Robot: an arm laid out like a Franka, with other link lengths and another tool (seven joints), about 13 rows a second.
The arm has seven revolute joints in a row. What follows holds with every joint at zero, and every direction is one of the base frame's.
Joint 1 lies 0.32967 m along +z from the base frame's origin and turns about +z.
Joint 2 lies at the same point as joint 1 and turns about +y.
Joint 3 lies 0.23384 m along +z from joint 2 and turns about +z.
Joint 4 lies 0.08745 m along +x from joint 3 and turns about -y.
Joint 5 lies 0.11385 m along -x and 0.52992 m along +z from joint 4 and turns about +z.
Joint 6 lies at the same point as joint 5 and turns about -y.
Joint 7 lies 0.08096 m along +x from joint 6 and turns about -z.
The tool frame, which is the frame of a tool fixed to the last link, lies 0.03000 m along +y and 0.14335 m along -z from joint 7; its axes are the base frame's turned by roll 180.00, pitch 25.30 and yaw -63.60 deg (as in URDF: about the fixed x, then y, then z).
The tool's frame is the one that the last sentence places.
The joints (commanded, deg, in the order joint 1, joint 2, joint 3, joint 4, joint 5, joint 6, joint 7), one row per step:
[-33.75, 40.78, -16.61, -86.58, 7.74, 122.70, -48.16]
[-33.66, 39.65, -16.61, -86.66, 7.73, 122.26, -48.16]
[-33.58, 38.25, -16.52, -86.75, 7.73, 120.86, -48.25]
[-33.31, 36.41, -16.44, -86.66, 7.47, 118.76, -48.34]
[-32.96, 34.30, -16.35, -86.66, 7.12, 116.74, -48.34]
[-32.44, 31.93, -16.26, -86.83, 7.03, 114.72, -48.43]
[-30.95, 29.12, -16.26, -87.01, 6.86, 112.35, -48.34]
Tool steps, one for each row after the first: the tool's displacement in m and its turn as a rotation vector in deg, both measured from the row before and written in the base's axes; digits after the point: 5 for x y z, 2 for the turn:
[0.00355, -0.00065, 0.01350, -0.23, -0.60, 0.05]
[0.00323, 0.00157, 0.01590, 0.43, -0.26, 0.13]
[0.00533, 0.00320, 0.02276, 0.46, -0.12, 0.45]
[0.00578, 0.00406, 0.02553, 0.26, -0.27, 0.49]
[0.00667, 0.00658, 0.02736, 0.38, -0.54, 0.61]
[0.01404, 0.01589, 0.03278, 0.33, -0.59, 1.37]

